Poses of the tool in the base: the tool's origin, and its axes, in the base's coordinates. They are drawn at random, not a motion.
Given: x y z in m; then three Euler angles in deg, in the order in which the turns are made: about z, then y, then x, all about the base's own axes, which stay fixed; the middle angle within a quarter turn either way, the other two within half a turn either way.
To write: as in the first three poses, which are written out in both.
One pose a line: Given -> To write
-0.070, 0.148, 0.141, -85.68, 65.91, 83.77 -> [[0.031, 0.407, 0.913, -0.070], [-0.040, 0.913, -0.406, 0.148], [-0.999, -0.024, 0.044, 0.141], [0, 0, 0, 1]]
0.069, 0.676, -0.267, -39.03, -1.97, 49.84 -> [[0.776, 0.629, -0.034, 0.069], [-0.427, 0.484, -0.764, 0.676], [-0.464, 0.608, 0.645, -0.267], [0, 0, 0, 1]]
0.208, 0.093, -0.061, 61.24, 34.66, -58.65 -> [[0.396, -0.721, 0.569, 0.208], [0.222, 0.676, 0.702, 0.093], [-0.891, -0.152, 0.428, -0.061], [0, 0, 0, 1]]
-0.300, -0.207, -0.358, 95.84, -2.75, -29.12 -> [[-0.102, -0.994, -0.048, -0.300], [0.867, -0.112, 0.486, -0.207], [-0.488, 0.008, 0.873, -0.358], [0, 0, 0, 1]]
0.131, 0.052, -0.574, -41.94, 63.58, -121.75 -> [[0.331, 0.297, 0.896, 0.131], [-0.215, -0.900, 0.378, 0.052], [0.919, -0.318, -0.234, -0.574], [0, 0, 0, 1]]
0.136, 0.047, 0.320, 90.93, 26.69, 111.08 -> [[-0.015, -0.893, 0.449, 0.136], [-0.366, -0.413, -0.834, 0.047], [0.930, -0.177, -0.321, 0.320], [0, 0, 0, 1]]
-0.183, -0.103, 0.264, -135.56, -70.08, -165.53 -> [[-0.243, 0.239, -0.940, -0.183], [0.510, 0.856, 0.085, -0.103], [0.825, -0.459, -0.330, 0.264], [0, 0, 0, 1]]
